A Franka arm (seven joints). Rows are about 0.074 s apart.
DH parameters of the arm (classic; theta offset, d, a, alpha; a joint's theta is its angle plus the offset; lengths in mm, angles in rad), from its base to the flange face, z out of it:
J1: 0 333 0 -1.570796
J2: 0 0 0 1.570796
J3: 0 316 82.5 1.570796
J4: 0 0 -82.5 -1.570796
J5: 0 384 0 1.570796
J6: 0 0 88 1.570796
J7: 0 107 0 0
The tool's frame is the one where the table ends.
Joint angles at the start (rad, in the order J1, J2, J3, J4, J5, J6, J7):
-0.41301, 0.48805, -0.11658, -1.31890, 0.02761, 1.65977, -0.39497
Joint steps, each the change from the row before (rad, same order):
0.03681, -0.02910, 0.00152, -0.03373, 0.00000, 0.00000, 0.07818
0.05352, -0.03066, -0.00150, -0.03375, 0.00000, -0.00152, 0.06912
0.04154, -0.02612, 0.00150, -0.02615, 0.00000, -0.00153, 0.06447
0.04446, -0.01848, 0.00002, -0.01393, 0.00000, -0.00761, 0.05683
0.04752, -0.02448, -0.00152, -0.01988, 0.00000, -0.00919, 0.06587
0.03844, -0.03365, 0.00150, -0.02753, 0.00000, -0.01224, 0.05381
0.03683, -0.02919, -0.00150, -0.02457, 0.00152, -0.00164, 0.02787
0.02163, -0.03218, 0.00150, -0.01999, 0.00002, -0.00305, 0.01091
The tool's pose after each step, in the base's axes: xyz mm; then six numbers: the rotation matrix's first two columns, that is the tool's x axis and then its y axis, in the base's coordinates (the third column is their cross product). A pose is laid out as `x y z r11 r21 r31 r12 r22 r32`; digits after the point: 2 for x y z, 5 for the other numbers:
604.74 -304.57 450.75 0.97480 -0.16653 -0.14845 -0.17180 -0.98485 -0.02336
611.85 -270.19 455.61 0.97071 -0.18475 -0.15359 -0.18949 -0.98174 -0.01665
616.16 -242.03 460.67 0.96592 -0.20698 -0.15545 -0.21111 -0.97741 -0.01035
621.31 -213.18 465.83 0.96256 -0.21980 -0.15864 -0.22323 -0.97476 -0.00388
623.61 -182.92 471.96 0.95699 -0.23998 -0.16303 -0.24256 -0.97013 0.00418
620.71 -156.48 479.99 0.95229 -0.25423 -0.16884 -0.25649 -0.96651 0.00869
618.25 -133.35 487.05 0.95446 -0.24803 -0.16582 -0.25002 -0.96820 0.00907
613.26 -118.37 497.71 0.95877 -0.23683 -0.15708 -0.23880 -0.97105 0.00652

